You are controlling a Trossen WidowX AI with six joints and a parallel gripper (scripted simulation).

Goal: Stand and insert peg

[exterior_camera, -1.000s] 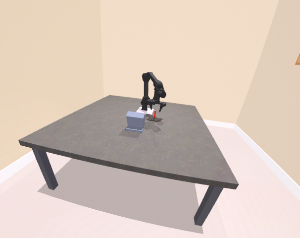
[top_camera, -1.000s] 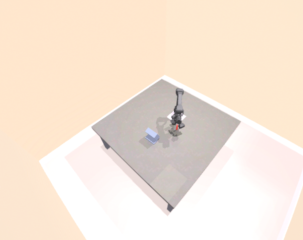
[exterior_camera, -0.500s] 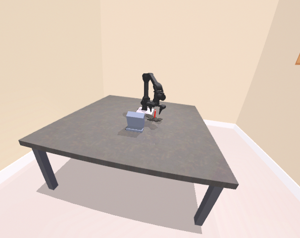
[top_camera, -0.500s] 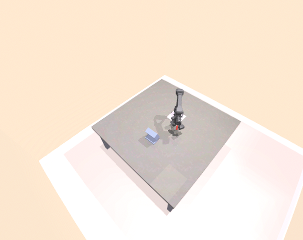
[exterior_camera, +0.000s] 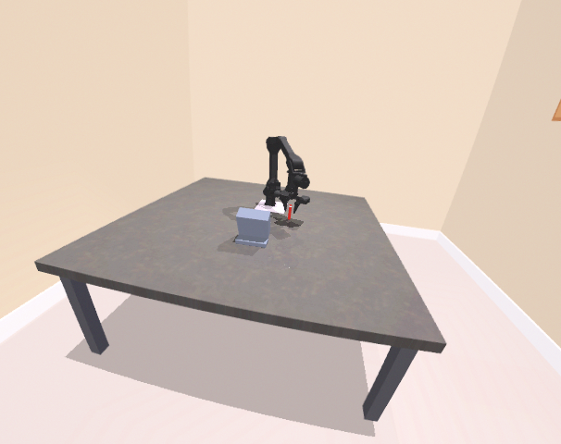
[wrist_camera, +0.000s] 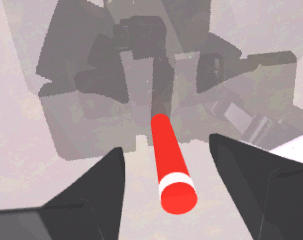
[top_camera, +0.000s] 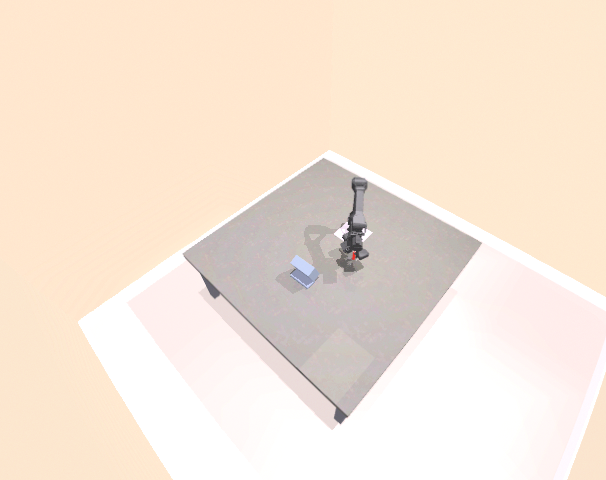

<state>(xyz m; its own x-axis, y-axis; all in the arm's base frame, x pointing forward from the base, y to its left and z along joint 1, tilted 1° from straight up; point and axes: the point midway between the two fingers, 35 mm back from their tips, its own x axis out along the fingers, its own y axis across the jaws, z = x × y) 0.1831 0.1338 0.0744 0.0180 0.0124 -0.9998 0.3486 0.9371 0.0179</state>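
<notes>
Now: gripper tip 270 mm short of the sloped panel, 130 mm to the left of it and 40 mm below it. The rest, counted from my gripper tip: red peg: 20 mm above.
</notes>
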